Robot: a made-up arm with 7 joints. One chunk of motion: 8 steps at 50 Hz.
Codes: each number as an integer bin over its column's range. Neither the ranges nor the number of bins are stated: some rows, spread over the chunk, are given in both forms.
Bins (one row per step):
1: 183 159 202 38 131 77
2: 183 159 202 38 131 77
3: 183 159 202 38 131 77
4: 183 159 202 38 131 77
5: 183 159 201 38 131 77
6: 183 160 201 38 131 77
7: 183 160 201 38 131 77
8: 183 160 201 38 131 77
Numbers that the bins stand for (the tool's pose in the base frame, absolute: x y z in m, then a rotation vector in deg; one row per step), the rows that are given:
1: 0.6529 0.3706 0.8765 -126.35 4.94 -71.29
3: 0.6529 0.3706 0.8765 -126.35 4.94 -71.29
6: 0.6529 0.3824 0.8647 -126.35 4.94 -71.29
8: 0.6529 0.3824 0.8647 -126.35 4.94 -71.29
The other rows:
2: 0.6529 0.3706 0.8765 -126.35 4.94 -71.29
4: 0.6529 0.3706 0.8765 -126.35 4.94 -71.29
5: 0.6529 0.3706 0.8647 -126.35 4.94 -71.29
7: 0.6529 0.3824 0.8647 -126.35 4.94 -71.29

